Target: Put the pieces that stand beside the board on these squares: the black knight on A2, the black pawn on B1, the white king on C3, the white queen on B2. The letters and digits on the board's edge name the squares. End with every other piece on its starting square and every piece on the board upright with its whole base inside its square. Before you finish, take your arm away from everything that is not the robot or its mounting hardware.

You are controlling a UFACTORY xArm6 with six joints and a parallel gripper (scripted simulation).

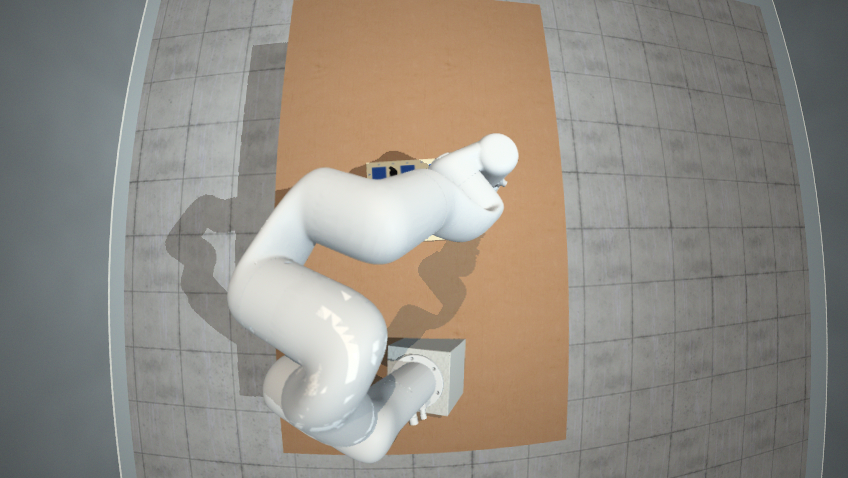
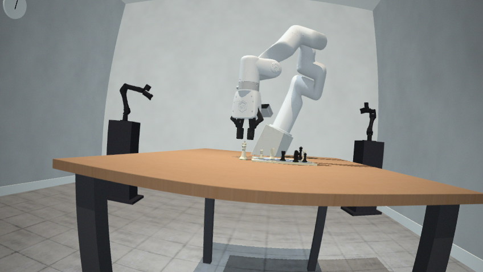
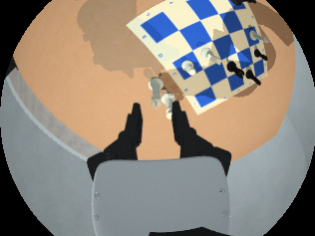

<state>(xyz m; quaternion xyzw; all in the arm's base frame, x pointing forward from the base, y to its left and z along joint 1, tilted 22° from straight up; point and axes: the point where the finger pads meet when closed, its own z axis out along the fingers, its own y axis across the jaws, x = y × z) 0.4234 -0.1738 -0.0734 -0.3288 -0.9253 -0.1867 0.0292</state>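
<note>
The white piece lies 6 cm below my hand. Also, from my hand: black chess piece (6 cm behind, 22 cm to the left, 6 cm below); pale piece (10 cm to the left, 7 cm below); chessboard (1 cm ahead, 14 cm to the left, 9 cm below).
</note>
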